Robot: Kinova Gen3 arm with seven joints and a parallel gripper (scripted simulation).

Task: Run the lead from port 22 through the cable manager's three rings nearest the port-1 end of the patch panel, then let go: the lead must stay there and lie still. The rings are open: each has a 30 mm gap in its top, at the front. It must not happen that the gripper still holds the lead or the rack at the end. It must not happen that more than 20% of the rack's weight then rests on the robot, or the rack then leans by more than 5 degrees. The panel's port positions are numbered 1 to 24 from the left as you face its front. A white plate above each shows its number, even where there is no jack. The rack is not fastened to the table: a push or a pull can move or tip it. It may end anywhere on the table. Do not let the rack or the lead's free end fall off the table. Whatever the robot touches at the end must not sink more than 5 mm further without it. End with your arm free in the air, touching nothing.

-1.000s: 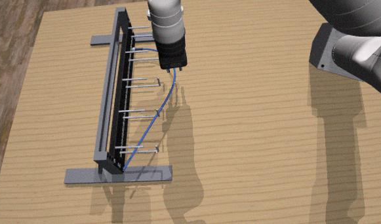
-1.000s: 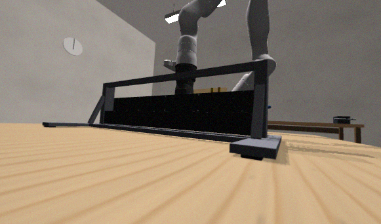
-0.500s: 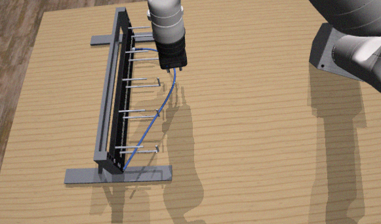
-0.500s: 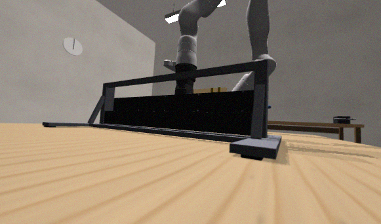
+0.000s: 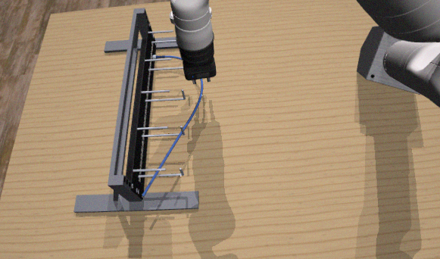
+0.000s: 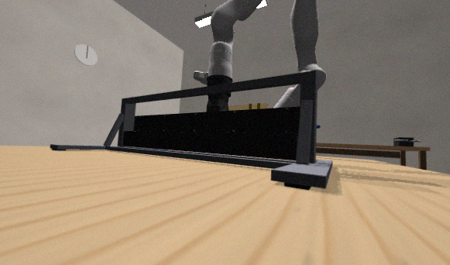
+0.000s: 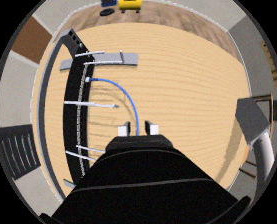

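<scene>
Now: hand 15 cm short of the rack and 9 cm to the right of it.
</scene>
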